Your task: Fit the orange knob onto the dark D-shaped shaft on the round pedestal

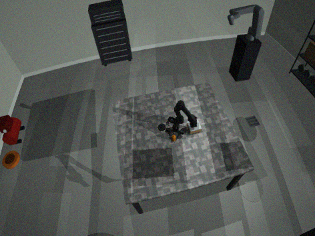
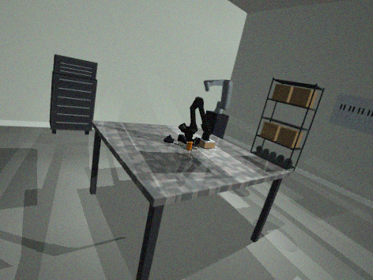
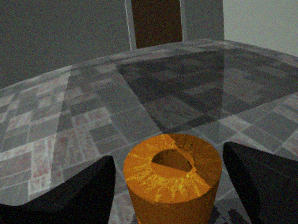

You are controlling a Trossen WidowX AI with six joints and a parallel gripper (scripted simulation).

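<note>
Right now my gripper tip is 1 cm past the orange knob, 2 cm to the left of it and 2 cm above it. From my gripper tip the other things lie so: pedestal 8 cm ahead, 20 cm to the right, 2 cm below.
</note>
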